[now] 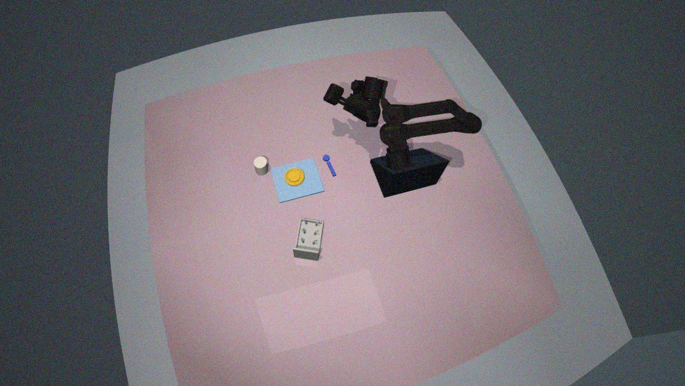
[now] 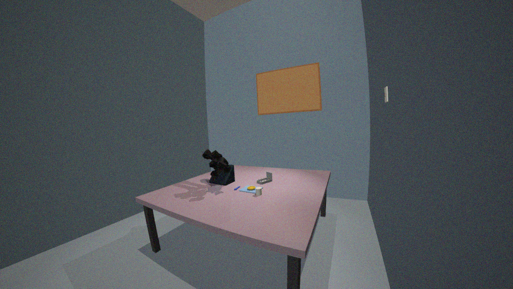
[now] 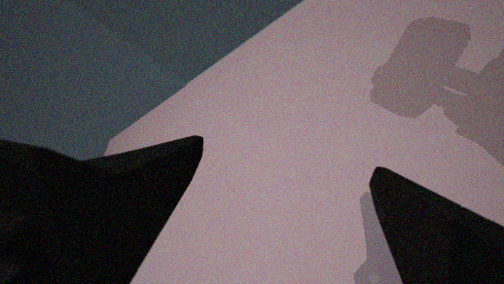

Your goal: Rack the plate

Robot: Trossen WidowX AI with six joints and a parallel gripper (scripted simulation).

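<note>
The yellow plate lies 21 cm ahead of my gripper tip, 17 cm to the left of it and 12 cm below it. Round my gripper tip: cup (30 cm ahead, 9 cm to the left, 11 cm below); light blue sheet (21 cm ahead, 18 cm to the left, 13 cm below); blue spoon (9 cm ahead, 16 cm to the left, 13 cm below).
</note>
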